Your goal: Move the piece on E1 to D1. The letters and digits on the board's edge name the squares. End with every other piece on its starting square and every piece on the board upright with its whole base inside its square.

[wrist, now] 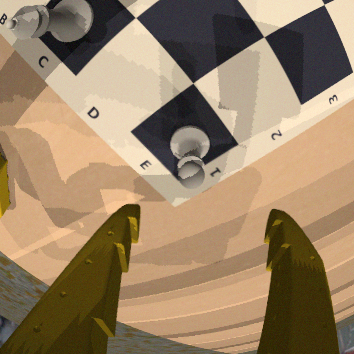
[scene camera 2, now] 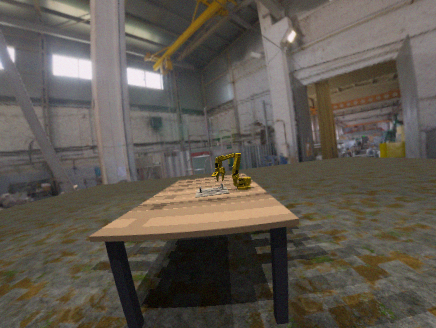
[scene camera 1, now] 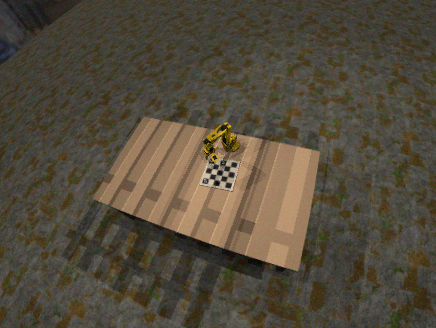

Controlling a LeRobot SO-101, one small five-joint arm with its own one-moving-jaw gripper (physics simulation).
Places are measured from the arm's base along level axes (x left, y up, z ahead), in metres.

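Pixels of known places: hand at its tool point: (wrist: 138,218) (scene camera 2: 222,180); arm's base at its link origin: (scene camera 2: 241,188) (scene camera 1: 230,148).
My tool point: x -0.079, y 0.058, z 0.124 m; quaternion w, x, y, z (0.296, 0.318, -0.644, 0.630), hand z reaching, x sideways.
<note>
Ahead of a thing's pixels: the offset from my tool point to its top centre. "spot": to the spot under its first point. Level surfaces: height alone.
The piece on E1 @(dx -0.011, dy -0.021, dz +0.012 m) (wrist: 190,141) is a light grey pawn-like piece, upright on its dark corner square. D1 @(spot: dx +0.029, dy -0.052, dz +0.008 m) (wrist: 132,80) is the light square beside it in the wrist view, with no piece on it. My gripper (wrist: 203,208) (scene camera 1: 214,158) (scene camera 2: 220,178) is open and empty, with both jaws in view and a wide gap between them. In the wrist view its tips show below the board's E1 corner, and the piece shows beyond them. The chequered board (wrist: 67,86) (scene camera 1: 224,188) (scene camera 2: 212,193) lies on the table.
A taller light grey piece @(dx +0.071, dy -0.009, dz +0.004 m) (wrist: 74,19) stands on C1, on the other side of D1. Another piece @(spot: dx +0.008, dy -0.043, dz +0.171 m) (scene camera 1: 205,181) (scene camera 2: 201,190) stands at the board's far corner from the arm. The wooden table @(dy -0.058 m) (scene camera 1: 165,165) (scene camera 2: 190,222) surrounds the board. A yellow part (wrist: 4,185) shows at the wrist view's left edge.
</note>
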